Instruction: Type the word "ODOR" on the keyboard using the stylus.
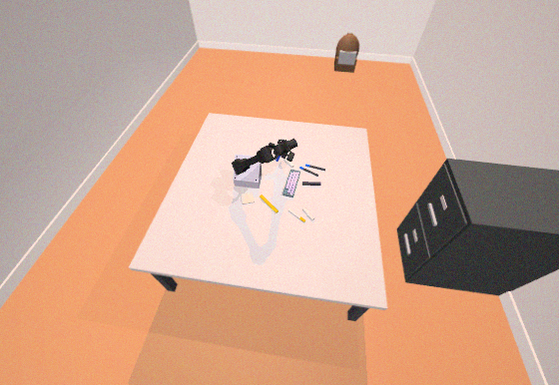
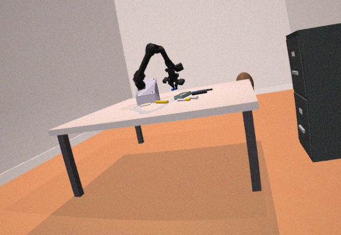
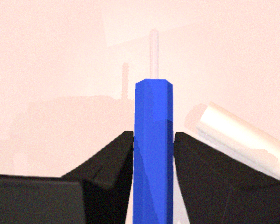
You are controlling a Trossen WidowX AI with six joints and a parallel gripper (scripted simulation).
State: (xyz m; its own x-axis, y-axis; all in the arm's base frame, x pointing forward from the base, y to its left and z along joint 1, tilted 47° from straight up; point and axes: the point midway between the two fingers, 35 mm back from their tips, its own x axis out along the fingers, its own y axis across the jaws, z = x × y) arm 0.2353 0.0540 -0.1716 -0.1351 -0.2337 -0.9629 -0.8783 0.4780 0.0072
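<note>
Right now the black marker is 21 cm to the right of my gripper tip, 21 cm ahead of it and 5 cm below it. Also, from my gripper tip: notepad: 33 cm to the right, 20 cm behind, 5 cm below; then blue stylus: 1 cm to the left; then yellow pencil: 37 cm to the right, 6 cm behind, 5 cm below.
</note>
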